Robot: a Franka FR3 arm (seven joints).
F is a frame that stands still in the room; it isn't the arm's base.
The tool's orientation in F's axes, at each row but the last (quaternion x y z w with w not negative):
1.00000, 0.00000, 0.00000, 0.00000
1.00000, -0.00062, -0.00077, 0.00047
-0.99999, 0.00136, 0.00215, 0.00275
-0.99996, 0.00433, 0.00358, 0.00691
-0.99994, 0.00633, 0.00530, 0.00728
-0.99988, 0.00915, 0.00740, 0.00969
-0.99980, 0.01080, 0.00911, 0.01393
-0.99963, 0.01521, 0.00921, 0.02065
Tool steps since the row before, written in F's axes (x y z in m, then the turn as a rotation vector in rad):
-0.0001, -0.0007, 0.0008, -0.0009, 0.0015, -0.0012
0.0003, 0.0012, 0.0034, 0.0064, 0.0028, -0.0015
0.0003, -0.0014, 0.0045, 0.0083, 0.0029, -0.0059
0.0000, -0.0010, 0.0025, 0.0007, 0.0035, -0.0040
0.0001, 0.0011, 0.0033, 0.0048, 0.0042, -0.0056
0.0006, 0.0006, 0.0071, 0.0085, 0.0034, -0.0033
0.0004, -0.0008, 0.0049, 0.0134, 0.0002, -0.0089
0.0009, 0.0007, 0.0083, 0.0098, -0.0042, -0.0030
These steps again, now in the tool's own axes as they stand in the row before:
-0.0001, 0.0007, -0.0008, -0.0009, -0.0015, 0.0012
0.0003, -0.0012, -0.0034, 0.0064, -0.0028, 0.0015
0.0003, 0.0014, -0.0045, 0.0083, -0.0029, 0.0059
0.0000, 0.0010, -0.0025, 0.0007, -0.0035, 0.0040
0.0001, -0.0011, -0.0033, 0.0048, -0.0042, 0.0056
0.0005, -0.0007, -0.0071, 0.0085, -0.0035, 0.0032
0.0003, 0.0007, -0.0049, 0.0136, -0.0002, 0.0087
0.0007, -0.0011, -0.0083, 0.0100, 0.0040, 0.0026

